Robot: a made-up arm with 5 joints.
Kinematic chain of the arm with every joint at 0, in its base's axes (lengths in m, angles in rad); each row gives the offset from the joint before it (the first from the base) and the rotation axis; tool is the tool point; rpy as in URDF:
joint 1: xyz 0.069 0 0.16 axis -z
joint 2: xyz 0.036 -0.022 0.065 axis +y
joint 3: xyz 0.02 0 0.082 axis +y
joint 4: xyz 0.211 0 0.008 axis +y
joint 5: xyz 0.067 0.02 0 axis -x
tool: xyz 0 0 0 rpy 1.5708 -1.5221 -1.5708
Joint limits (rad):
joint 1: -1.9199..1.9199
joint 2: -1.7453..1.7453
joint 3: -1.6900..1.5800
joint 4: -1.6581..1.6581
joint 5: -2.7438..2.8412
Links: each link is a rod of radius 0.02 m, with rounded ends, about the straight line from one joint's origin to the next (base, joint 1, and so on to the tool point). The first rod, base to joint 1, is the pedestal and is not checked.
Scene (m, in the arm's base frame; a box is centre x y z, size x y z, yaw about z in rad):
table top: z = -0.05
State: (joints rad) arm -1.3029 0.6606 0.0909 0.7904 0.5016
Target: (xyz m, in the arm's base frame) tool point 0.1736 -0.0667 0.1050
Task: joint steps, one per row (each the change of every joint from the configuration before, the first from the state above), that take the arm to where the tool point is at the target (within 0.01 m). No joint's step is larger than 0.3 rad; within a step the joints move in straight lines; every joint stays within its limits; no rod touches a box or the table.
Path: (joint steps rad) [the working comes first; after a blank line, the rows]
Joints at the target: 0.5515 -0.0056 0.9707 1.6581 0.5016
Straight joint move there: clear.

1: 0.2649 -0.0952 0.1257 0.1240 0.0000
2: 0.2649 -0.0951 0.1257 0.1239 0.0000
3: 0.2650 -0.0952 0.1257 0.1240 0.0000
4: 0.2649 -0.0952 0.1257 0.1239 0.0000
5: 0.2649 -0.0951 0.1257 0.1240 0.0000
6: 0.2649 -0.0952 0.1256 0.1239 0.0000
7: 0.2649 -0.0952 0.1257 0.1240 0.0000

